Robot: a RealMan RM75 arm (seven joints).
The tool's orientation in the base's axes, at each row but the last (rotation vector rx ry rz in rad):
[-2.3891 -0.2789 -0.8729]
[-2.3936 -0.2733 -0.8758]
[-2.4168 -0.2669 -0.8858]
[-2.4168 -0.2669 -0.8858]
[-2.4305 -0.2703 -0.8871]
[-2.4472 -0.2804 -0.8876]
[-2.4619 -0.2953 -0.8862]
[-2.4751 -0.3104 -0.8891]
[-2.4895 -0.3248 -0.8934]
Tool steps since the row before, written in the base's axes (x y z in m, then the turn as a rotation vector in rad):
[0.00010 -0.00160 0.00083 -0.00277 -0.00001 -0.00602]
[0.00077 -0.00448 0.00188 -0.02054 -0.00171 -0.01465]
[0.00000 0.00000 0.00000 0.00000 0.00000 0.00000]
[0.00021 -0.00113 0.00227 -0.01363 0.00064 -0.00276]
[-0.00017 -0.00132 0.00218 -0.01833 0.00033 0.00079]
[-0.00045 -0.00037 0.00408 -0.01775 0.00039 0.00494]
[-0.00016 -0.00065 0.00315 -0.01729 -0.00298 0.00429]
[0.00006 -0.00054 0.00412 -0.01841 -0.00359 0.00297]
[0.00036 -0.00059 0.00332 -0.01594 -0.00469 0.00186]
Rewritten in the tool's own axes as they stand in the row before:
[0.00061 0.00097 -0.00139 -0.00600 0.00165 0.00228]
[0.00182 0.00311 -0.00335 -0.02514 0.00030 -0.00270]
[0.00000 0.00000 0.00000 0.00000 0.00000 0.00000]
[0.00163 0.00005 -0.00195 -0.01219 -0.00424 -0.00522]
[0.00127 0.00014 -0.00221 -0.01349 -0.00712 -0.01020]
[0.00228 -0.00148 -0.00310 -0.01037 -0.00863 -0.01256]
[0.00189 -0.00072 -0.00251 -0.01055 -0.00535 -0.01365]
[0.00268 -0.00104 -0.00300 -0.01228 -0.00475 -0.01368]
[0.00239 -0.00053 -0.00235 -0.01119 -0.00250 -0.01217]

